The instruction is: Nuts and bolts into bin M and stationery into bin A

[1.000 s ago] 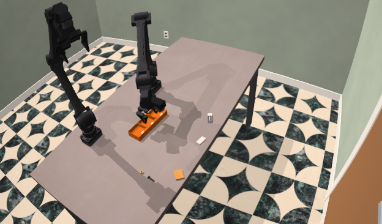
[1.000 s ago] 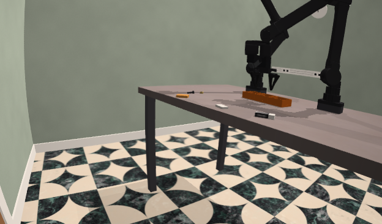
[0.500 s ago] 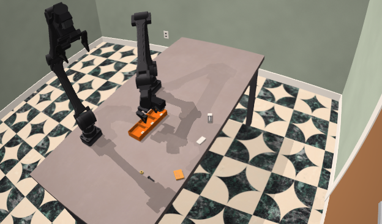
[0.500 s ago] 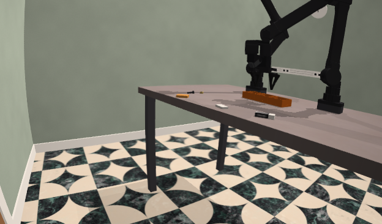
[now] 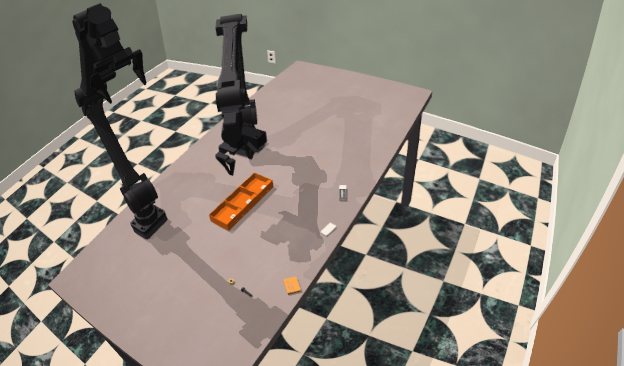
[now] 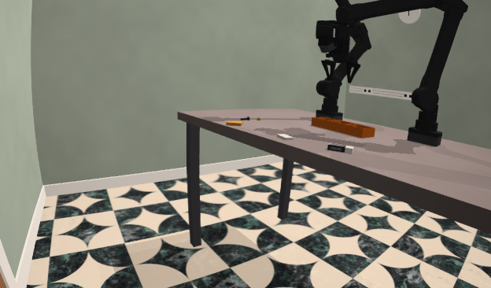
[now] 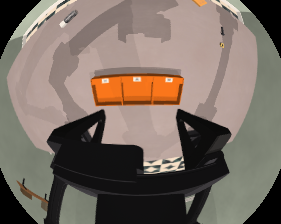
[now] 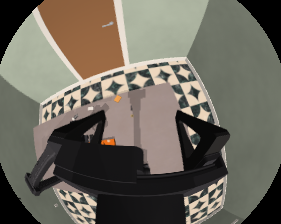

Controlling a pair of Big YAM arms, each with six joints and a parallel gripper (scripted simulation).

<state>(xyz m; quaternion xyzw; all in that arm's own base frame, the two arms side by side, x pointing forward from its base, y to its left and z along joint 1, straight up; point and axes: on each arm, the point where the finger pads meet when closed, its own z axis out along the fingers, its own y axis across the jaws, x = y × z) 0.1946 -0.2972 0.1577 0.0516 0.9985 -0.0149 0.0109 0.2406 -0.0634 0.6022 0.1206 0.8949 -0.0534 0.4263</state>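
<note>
The brass nut lies 170 mm ahead of my left hand, 270 mm to the right of it and 190 mm below it. From my left hand the other things lie so: orange double bin: 30 mm behind, 170 mm below; then sleeved eraser: 220 mm ahead, 240 mm to the left, 180 mm below; then white eraser: 280 mm ahead, 60 mm to the left, 190 mm below.
</note>
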